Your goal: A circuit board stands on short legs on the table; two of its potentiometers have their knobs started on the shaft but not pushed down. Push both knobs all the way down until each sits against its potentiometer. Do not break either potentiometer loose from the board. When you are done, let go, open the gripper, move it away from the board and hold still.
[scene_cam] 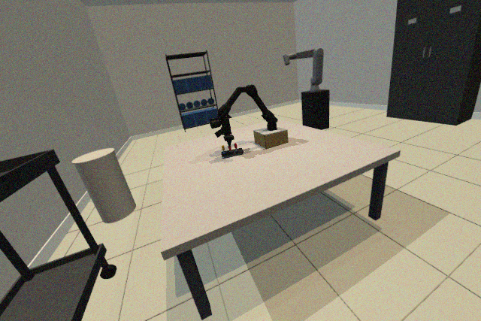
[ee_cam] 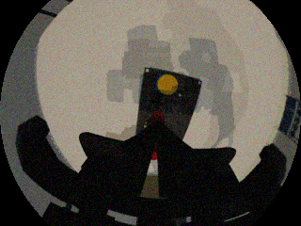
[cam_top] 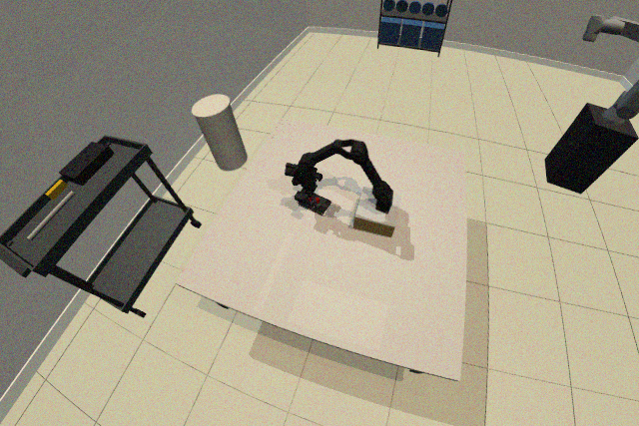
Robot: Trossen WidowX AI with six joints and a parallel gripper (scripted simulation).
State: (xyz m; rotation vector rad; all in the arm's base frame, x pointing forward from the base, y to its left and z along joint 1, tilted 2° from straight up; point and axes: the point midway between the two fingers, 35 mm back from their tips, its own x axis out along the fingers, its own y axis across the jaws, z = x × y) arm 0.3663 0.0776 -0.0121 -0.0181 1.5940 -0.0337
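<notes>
Right now the knob is 50 mm ahead of my gripper tip and 20 mm below it.
</notes>
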